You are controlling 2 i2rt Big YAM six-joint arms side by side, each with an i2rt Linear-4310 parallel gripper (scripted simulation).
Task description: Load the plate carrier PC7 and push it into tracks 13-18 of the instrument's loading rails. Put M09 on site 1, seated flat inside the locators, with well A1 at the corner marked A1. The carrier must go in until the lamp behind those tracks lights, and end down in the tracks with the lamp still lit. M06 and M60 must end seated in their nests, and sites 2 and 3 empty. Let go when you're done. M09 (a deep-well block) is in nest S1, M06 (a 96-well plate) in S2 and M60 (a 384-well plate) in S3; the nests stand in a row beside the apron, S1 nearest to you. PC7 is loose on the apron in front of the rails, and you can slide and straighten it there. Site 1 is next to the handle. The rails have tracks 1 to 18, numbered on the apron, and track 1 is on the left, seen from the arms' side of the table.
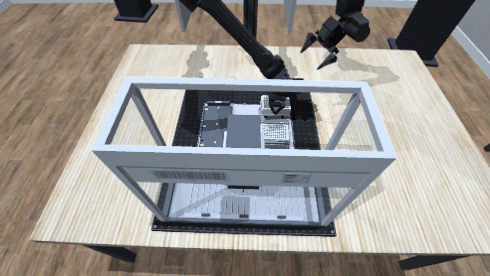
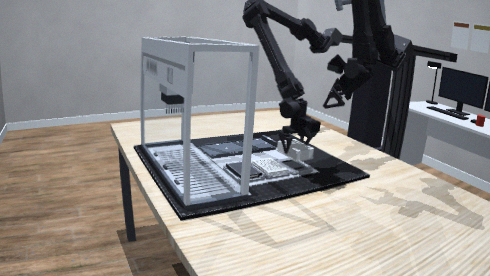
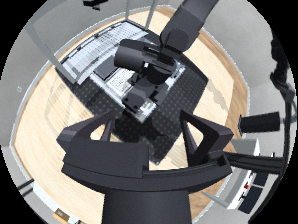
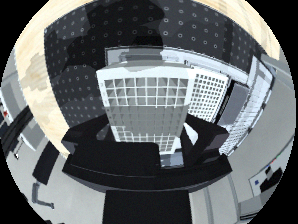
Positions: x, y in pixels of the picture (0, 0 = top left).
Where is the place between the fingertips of my left gripper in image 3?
At 146, 113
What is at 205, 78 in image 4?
A 96-well plate M06.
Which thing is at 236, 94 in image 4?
A dark plate M60.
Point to a carrier PC7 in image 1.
At 215, 117
